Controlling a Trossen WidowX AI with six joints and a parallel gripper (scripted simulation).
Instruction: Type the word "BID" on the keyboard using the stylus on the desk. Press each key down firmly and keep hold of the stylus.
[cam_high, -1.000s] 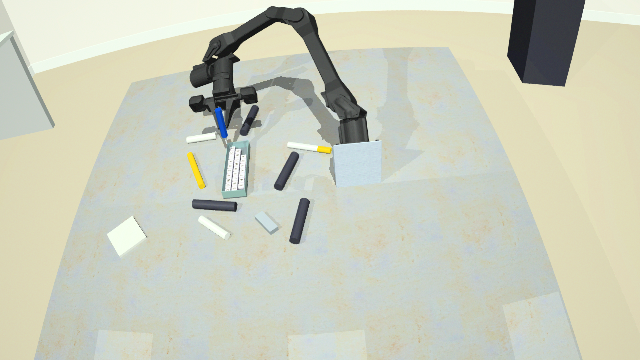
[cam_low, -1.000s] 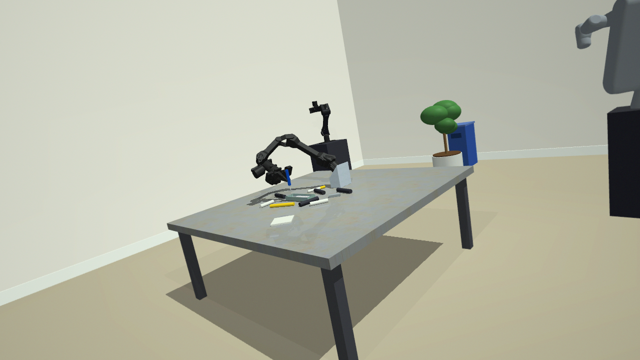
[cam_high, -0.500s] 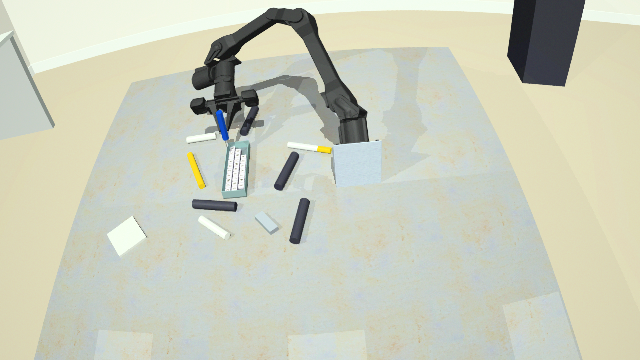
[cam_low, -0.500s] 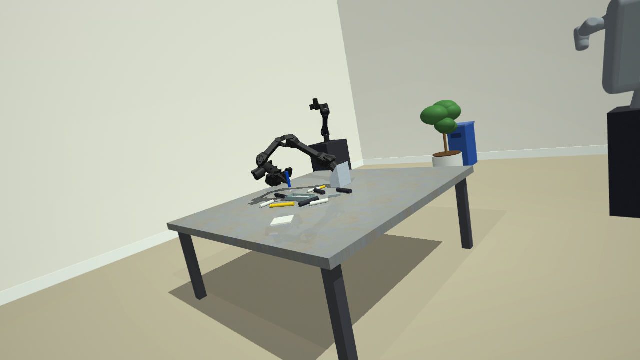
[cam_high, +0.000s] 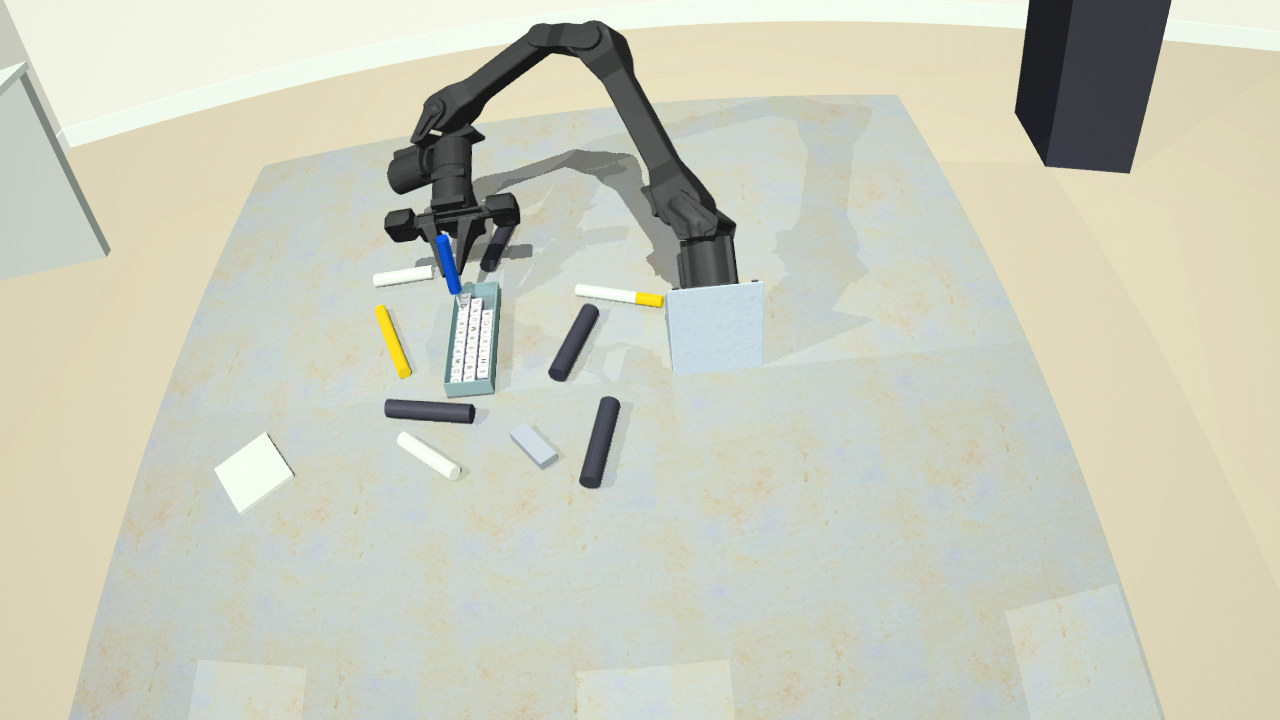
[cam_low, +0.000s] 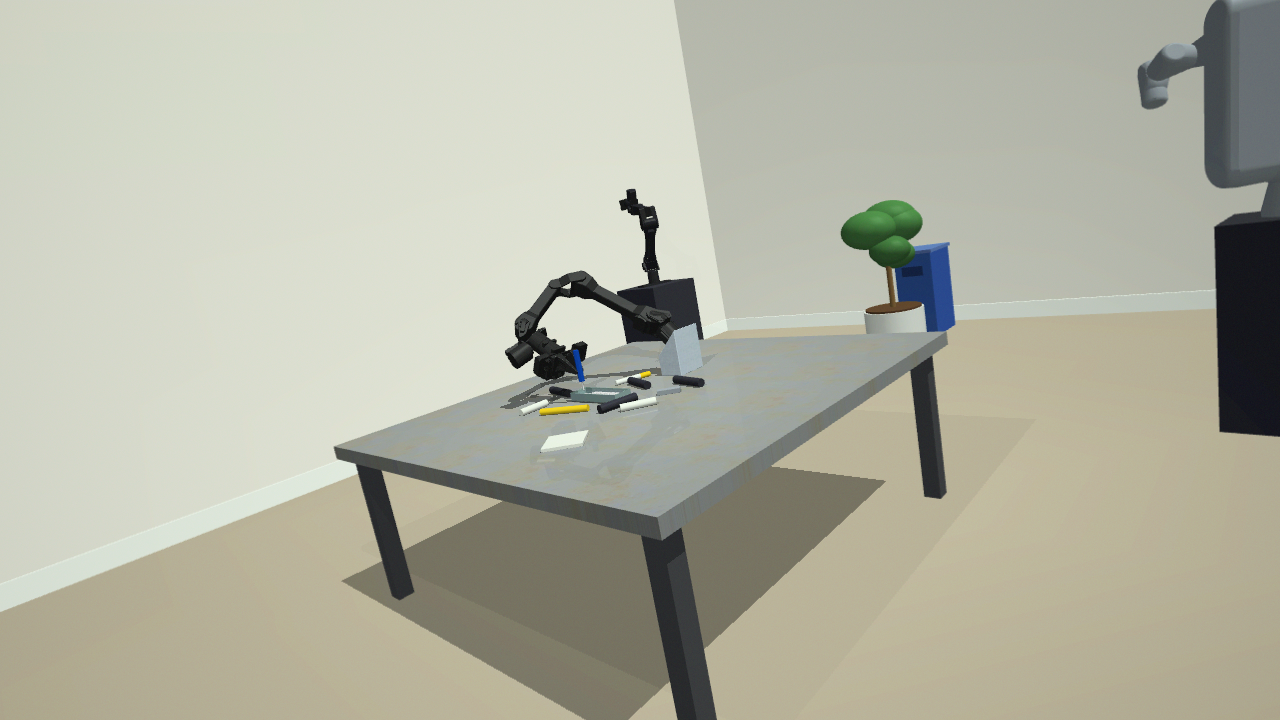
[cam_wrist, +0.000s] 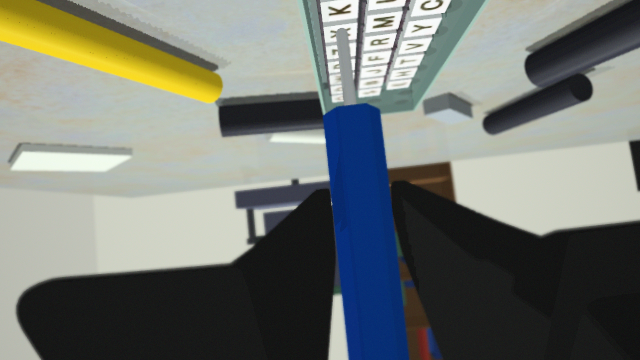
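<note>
Now: the green keyboard tray 2 cm behind my gripper tip, 4 cm to the left of it and 7 cm below it. Round my gripper tip: grey stylus tip: 5 cm below; yellow cylinder: 10 cm ahead, 4 cm to the left, 8 cm below; blue stylus: 1 cm below.
</note>
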